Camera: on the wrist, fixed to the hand. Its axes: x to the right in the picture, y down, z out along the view.
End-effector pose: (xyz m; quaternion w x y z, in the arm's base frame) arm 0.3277 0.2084 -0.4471 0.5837 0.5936 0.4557 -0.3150
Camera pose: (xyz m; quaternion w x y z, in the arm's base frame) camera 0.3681 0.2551 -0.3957 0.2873 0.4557 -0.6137 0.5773
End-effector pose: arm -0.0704 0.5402 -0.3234 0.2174 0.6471 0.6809 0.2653
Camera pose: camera -0.0504 0.5151 -0.2497 0.2849 -0.6718 0.6564 -0.1917
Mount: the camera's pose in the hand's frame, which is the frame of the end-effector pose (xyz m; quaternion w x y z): -0.0229 0.0621 -0.0456 0.0233 -0.0257 0.0029 -0.9994
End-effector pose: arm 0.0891 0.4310 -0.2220 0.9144 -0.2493 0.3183 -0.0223
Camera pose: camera 0.0365 0.4697 -0.2688 0.0083 0.3473 0.2385 0.9069
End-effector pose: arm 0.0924 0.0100 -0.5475 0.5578 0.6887 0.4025 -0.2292
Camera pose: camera 0.1236 0.0433 -0.4813 0.1995 0.3999 -0.7052 0.5505
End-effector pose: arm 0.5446 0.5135 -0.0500 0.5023 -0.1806 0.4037 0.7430
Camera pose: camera 0.4928 0.4536 -0.0363 0.7485 -0.4227 -0.1887 -0.4748
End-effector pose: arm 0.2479 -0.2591 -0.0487 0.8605 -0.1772 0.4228 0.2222
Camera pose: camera 0.1728 -0.2348 -0.0639 0.2363 -0.4494 -0.1705 -0.8445
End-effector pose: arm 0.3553 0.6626 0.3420 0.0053 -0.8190 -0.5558 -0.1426
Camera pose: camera 0.3937 0.6104 0.3896 0.1618 -0.5366 0.8278 0.0253
